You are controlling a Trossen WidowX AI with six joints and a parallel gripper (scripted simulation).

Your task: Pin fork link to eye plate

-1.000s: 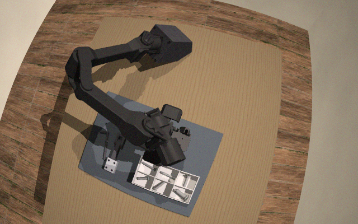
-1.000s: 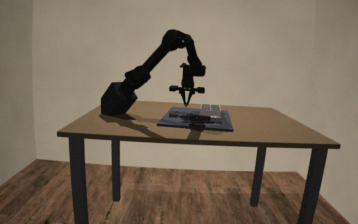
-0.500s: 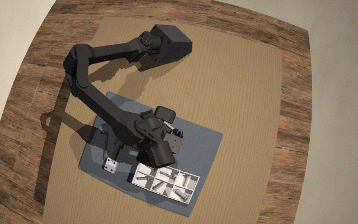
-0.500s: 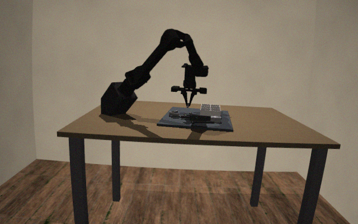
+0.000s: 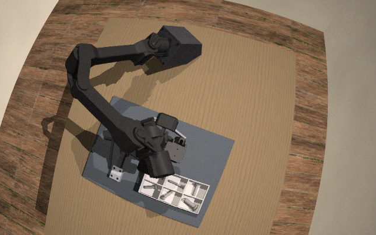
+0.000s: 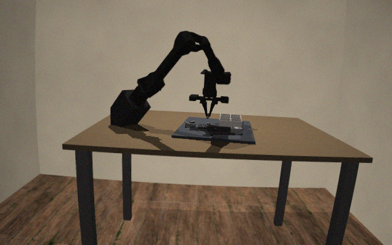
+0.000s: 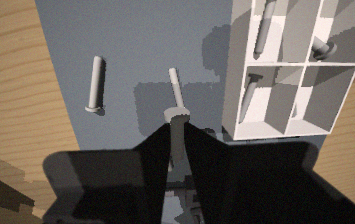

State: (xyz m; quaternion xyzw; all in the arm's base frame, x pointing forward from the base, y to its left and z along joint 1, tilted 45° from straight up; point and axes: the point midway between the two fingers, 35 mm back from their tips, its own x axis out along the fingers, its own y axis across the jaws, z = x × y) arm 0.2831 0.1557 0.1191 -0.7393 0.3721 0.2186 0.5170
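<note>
My gripper is now 50 mm short of the eye plate, 120 mm to the left of it and 70 mm above it. The rest, counted from my hand: white parts box (110 mm ahead, 80 mm to the left, 70 mm below); then blue-grey work plate (40 mm ahead, 20 mm to the right, 80 mm below).
</note>
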